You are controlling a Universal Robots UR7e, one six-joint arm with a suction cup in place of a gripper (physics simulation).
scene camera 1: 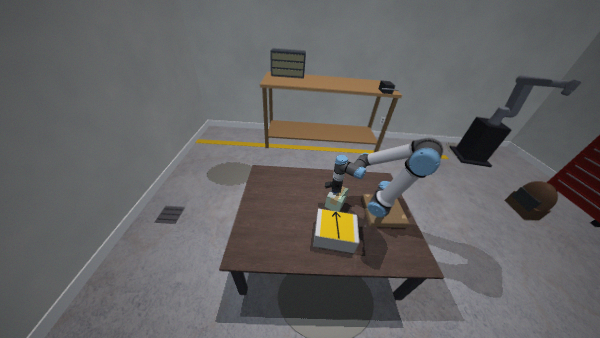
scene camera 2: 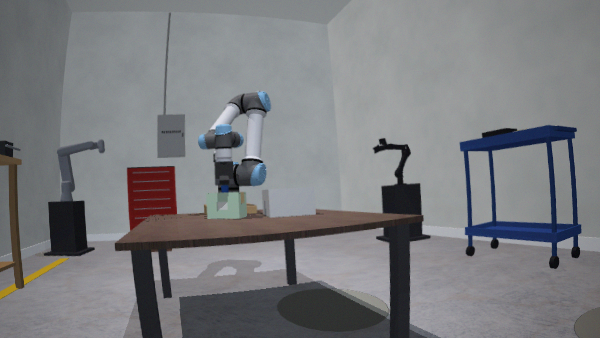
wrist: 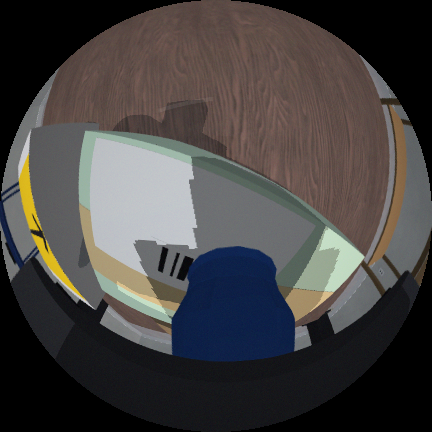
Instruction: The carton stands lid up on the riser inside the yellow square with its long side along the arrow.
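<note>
The pale green carton (scene camera 1: 335,203) (scene camera 2: 232,206) (wrist: 141,189) stands on the brown table (scene camera 1: 272,218) (scene camera 2: 251,229) (wrist: 241,80), lid up, with tan tape and a white barcode label on top. My suction cup (scene camera 1: 336,192) (scene camera 2: 224,189) (wrist: 235,289) sits pressed on the lid, suction on, holding the carton. The grey riser (scene camera 1: 335,245) (scene camera 2: 287,202) (wrist: 52,181) stands just in front of the carton in scene camera 1. Its top bears the yellow square (scene camera 1: 325,227) (wrist: 28,201) with a black arrow (scene camera 1: 335,224).
The arm's base stands on a wooden plate (scene camera 1: 392,220) at the table's right side. A wooden shelf unit (scene camera 1: 327,84) stands behind the table. A red tool cabinet (scene camera 2: 150,189), a blue cart (scene camera 2: 516,136) and two other arms on black pedestals stand around the room.
</note>
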